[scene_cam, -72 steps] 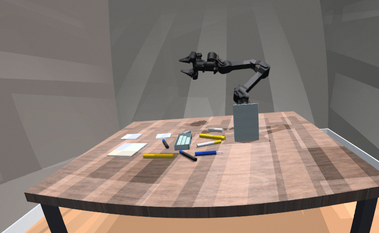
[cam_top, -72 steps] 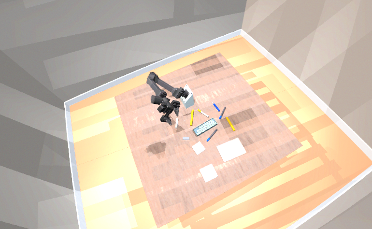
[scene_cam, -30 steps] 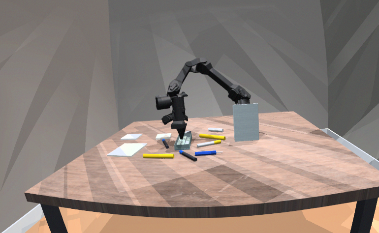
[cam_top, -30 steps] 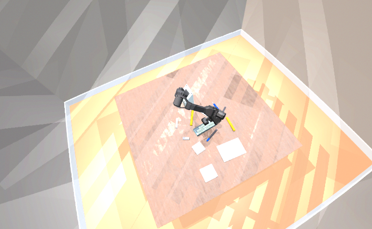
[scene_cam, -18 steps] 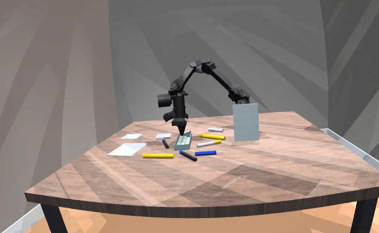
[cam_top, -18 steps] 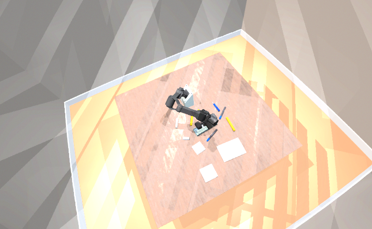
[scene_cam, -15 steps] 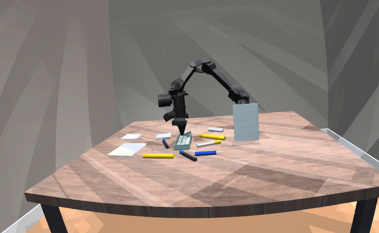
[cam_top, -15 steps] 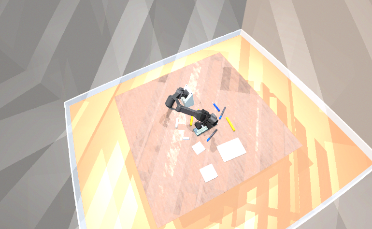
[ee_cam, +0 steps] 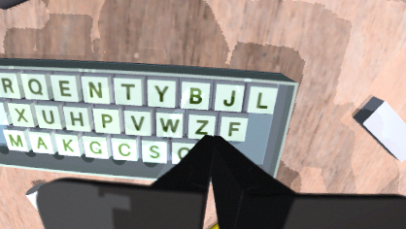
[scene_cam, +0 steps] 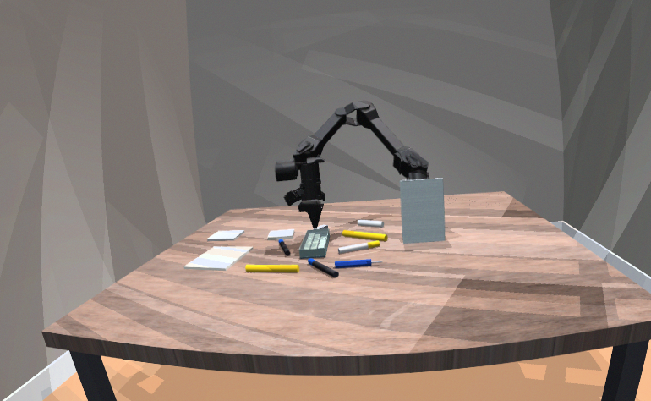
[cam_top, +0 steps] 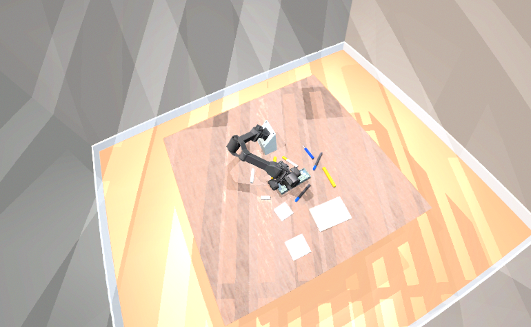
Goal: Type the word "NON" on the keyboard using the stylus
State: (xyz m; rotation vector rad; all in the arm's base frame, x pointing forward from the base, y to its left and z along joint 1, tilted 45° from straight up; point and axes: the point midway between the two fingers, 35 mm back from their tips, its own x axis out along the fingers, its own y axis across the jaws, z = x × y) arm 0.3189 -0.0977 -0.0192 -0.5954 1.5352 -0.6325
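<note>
My gripper tip is 260 mm to the right of the blue stylus, 150 mm past it and 30 mm above it. The rest, counted from my gripper tip: white stick 170 mm behind, 140 mm to the right, 30 mm below.
</note>
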